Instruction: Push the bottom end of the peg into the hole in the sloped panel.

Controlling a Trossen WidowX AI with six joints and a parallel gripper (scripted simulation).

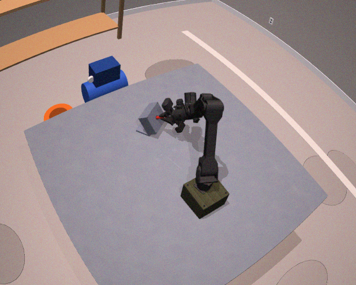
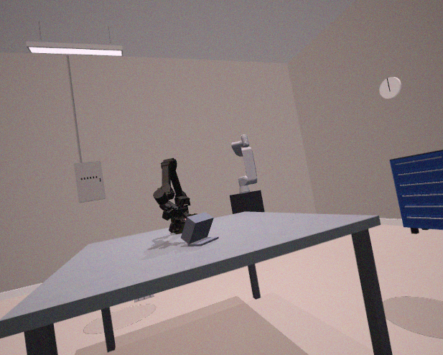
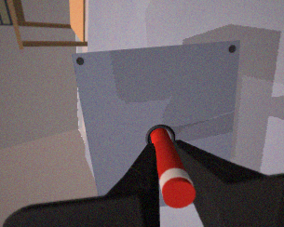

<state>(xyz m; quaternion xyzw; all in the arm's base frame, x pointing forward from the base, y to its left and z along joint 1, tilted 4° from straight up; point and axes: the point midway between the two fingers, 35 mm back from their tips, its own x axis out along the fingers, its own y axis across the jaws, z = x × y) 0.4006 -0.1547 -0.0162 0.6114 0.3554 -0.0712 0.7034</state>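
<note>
My gripper tip is 10 mm below the peg and 10 mm past it. The rest, counted from my gripper tip: grey sloped panel: 30 mm ahead, 20 mm to the left, 20 mm below.
</note>
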